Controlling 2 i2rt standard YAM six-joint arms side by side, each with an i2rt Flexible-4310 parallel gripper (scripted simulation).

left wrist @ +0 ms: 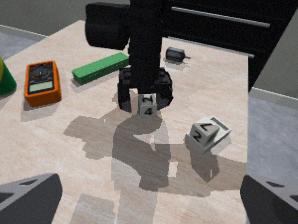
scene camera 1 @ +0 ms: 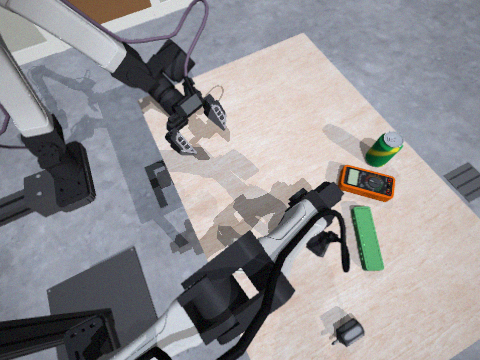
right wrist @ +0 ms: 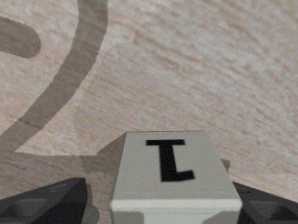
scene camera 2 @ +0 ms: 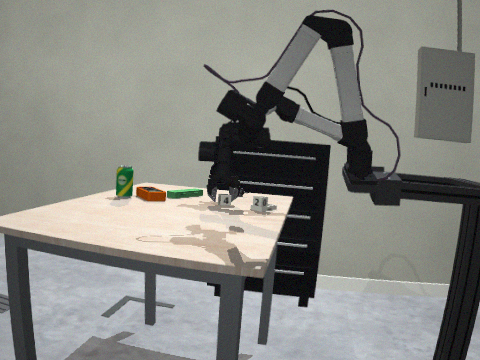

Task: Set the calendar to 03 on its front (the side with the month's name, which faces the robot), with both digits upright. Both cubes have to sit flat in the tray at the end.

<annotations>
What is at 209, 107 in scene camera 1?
The left gripper.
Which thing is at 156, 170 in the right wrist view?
A white cube.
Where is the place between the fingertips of the left gripper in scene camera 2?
At 241, 145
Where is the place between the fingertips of the right gripper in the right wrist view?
148, 186
</annotations>
